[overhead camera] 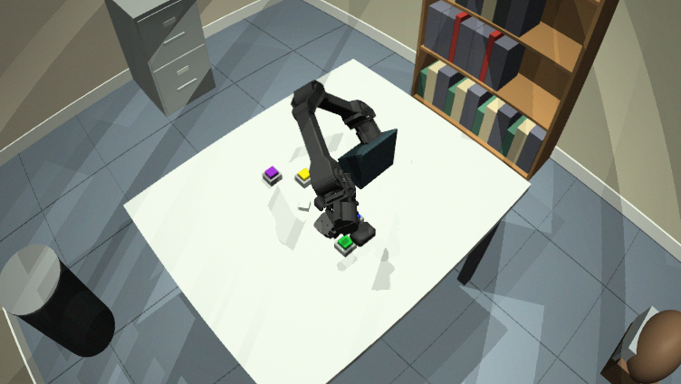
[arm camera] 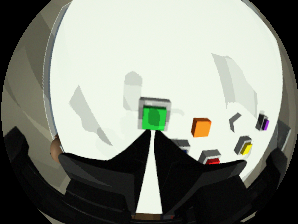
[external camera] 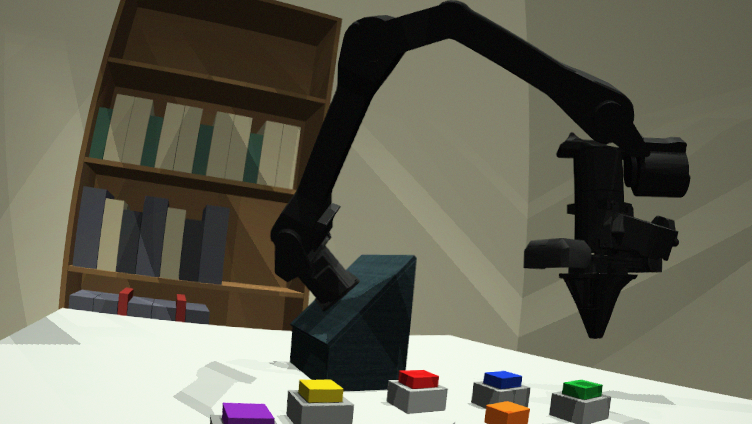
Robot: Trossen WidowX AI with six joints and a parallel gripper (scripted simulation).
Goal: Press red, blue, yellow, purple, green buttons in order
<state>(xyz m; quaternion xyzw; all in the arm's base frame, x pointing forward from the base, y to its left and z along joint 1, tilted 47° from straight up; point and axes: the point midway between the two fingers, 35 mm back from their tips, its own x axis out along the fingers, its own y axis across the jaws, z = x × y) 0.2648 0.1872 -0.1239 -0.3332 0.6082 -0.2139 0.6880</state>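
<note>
The green button is 6 cm below my gripper tip and 1 cm behind it. Round my gripper tip: blue button (8 cm behind, 6 cm to the right, 6 cm below); then red button (16 cm to the right, 10 cm behind, 6 cm below); then orange block (10 cm to the right, 8 cm below, 2 cm behind).
</note>
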